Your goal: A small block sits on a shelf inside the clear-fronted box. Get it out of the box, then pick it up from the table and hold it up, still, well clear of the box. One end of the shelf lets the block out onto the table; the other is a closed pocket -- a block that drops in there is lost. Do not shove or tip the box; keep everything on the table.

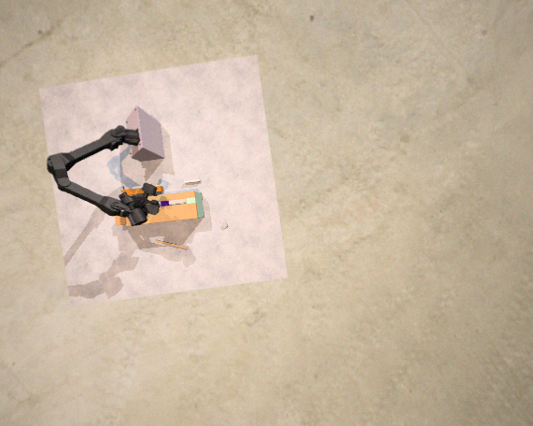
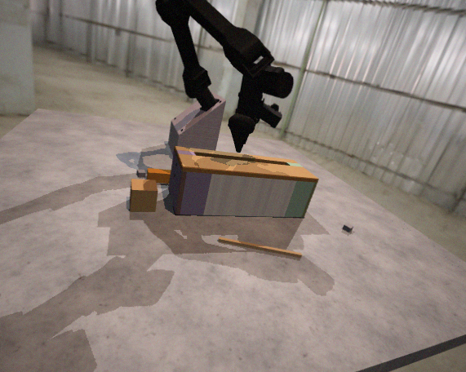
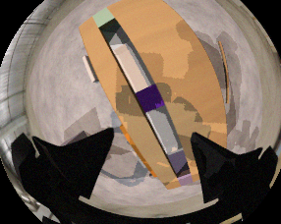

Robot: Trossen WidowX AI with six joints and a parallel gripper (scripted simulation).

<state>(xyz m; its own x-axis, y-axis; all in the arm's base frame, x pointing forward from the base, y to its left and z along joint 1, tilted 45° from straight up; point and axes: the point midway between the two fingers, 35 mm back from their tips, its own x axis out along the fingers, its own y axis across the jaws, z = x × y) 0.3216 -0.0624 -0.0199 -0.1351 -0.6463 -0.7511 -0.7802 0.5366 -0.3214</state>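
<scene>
Now: the clear-fronted box 10 mm to the left of my gripper tip and 100 mm below it. The rest, counted from my gripper tip: orange bar: 100 mm behind, 110 mm to the right, 140 mm below; then thin orange stick: 240 mm ahead, 30 mm to the right, 150 mm below; then purple block: 10 mm ahead, 20 mm to the left, 70 mm below.
</scene>
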